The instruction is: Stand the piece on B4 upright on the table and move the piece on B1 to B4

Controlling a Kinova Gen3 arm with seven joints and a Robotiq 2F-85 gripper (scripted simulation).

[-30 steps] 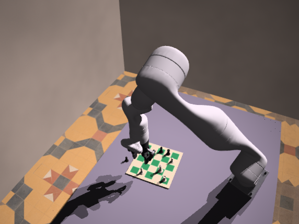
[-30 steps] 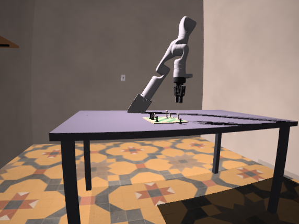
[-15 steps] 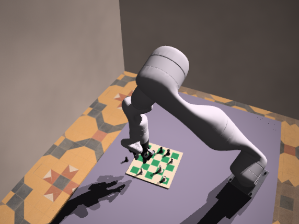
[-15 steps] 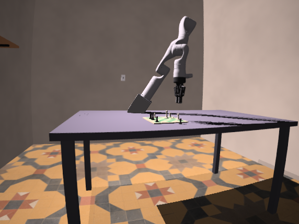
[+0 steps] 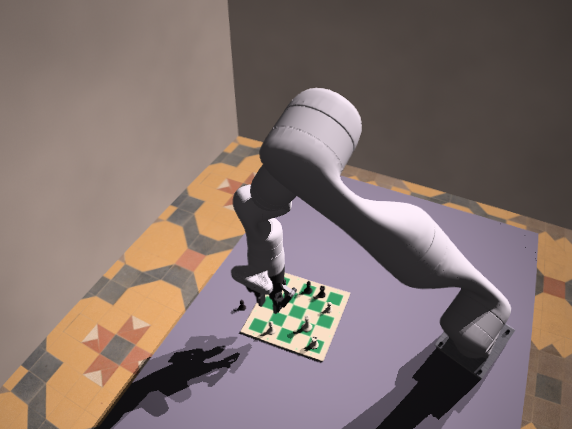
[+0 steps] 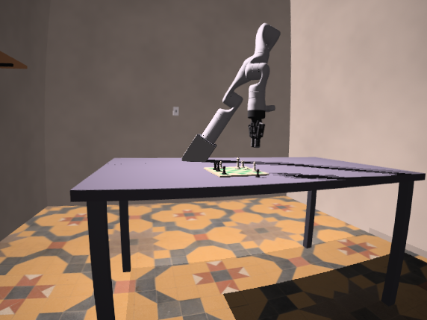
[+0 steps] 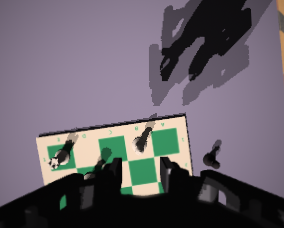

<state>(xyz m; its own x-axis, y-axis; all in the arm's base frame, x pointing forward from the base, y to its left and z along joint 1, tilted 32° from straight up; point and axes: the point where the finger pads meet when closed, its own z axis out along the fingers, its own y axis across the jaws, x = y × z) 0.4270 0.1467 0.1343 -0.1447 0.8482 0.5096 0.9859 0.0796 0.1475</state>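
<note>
My hand is 10 cm above the white piece. Also, from my hand: chessboard 13 cm below, 9 cm to the right, 2 cm behind.
</note>
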